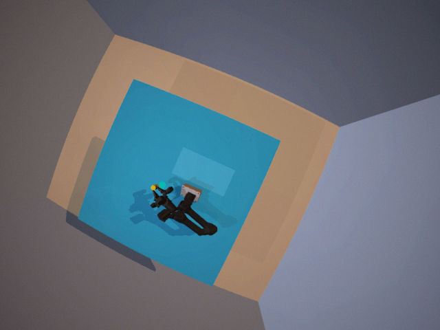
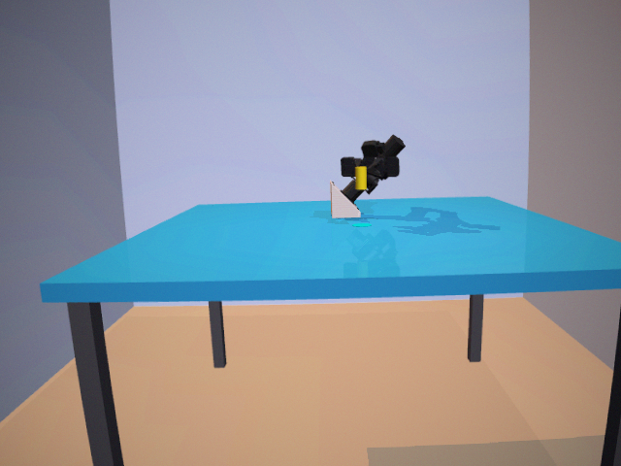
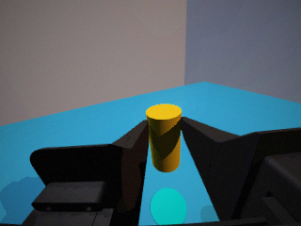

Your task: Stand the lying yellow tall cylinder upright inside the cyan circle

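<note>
Right now the cyan circle is 170 mm below my gripper tip. The rest, counted from my gripper tip: yellow cylinder 20 mm below.
</note>
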